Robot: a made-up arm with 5 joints.
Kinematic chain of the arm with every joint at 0, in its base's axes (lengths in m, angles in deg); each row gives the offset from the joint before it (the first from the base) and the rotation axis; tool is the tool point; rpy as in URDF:
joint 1: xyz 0 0 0.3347 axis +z
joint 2: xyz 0 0 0 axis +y
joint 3: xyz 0.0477 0 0.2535 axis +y
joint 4: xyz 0.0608 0 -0.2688 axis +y
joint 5: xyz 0.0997 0 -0.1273 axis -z
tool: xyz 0 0 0 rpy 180 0 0
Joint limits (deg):
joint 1: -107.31..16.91
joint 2: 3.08..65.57
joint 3: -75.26..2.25
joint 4: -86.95..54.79
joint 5: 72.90..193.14
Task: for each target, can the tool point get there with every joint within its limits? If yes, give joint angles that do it. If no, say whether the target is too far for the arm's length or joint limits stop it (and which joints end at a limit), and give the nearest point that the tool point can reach.
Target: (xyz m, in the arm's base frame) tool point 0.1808 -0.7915 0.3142
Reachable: no: too far | nearest point 0.1261 -0.5521 0.3204 | short by 0.246 m
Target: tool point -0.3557 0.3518 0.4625
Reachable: no: joint limits stop it (at a limit: joint 2, joint 3, joint 4) | nearest point -0.0970 0.0959 0.2230 | short by 0.436 m
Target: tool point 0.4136 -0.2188 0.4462
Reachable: yes | joints -27.88 23.79 -55.25 -57.02 152.84
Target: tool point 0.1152 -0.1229 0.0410
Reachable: yes | joints -46.86 54.99 -16.25 -20.28 110.52
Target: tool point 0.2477 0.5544 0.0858
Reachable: no: joint limits stop it (at a limit: joint 1) | nearest point 0.3810 0.1158 0.0858 | short by 0.458 m
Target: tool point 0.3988 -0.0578 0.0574
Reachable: yes | joints -8.25 60.04 -52.26 -26.73 101.40
